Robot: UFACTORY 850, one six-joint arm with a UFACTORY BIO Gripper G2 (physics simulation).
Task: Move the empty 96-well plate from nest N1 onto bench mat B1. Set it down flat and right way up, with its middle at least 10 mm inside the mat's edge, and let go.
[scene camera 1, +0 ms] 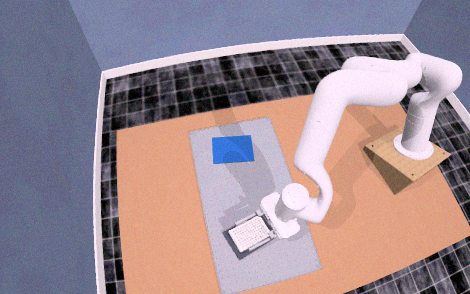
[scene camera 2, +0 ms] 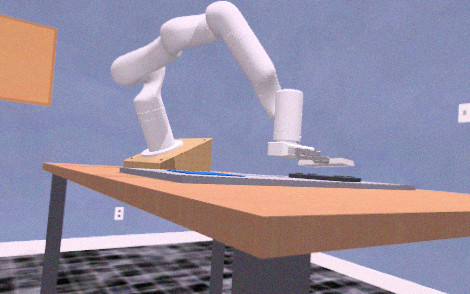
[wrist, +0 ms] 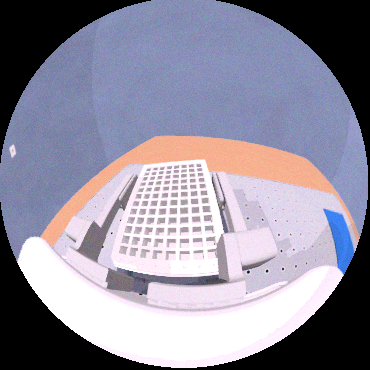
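The empty white 96-well plate (scene camera 1: 251,233) (scene camera 2: 334,162) (wrist: 170,220) is right way up and roughly level, with its grid of wells facing up. My gripper (scene camera 1: 245,235) (scene camera 2: 325,161) (wrist: 174,191) is shut on the plate, one finger along each long side. It holds the plate a little above the dark nest N1 (scene camera 1: 234,248) (scene camera 2: 325,177); a gap shows between them in scene camera 2. The plate hides most of the nest from above. The blue bench mat B1 (scene camera 1: 232,145) (scene camera 2: 205,173) (wrist: 340,235) lies flat, apart from the gripper.
The nest and the mat are on a grey perforated board (scene camera 1: 215,195) (scene camera 2: 270,179) (wrist: 300,235) on the orange table (scene camera 1: 155,200) (scene camera 2: 250,202). The arm's base is on a wooden wedge (scene camera 1: 390,167) (scene camera 2: 192,155) at the table's far side from the nest.
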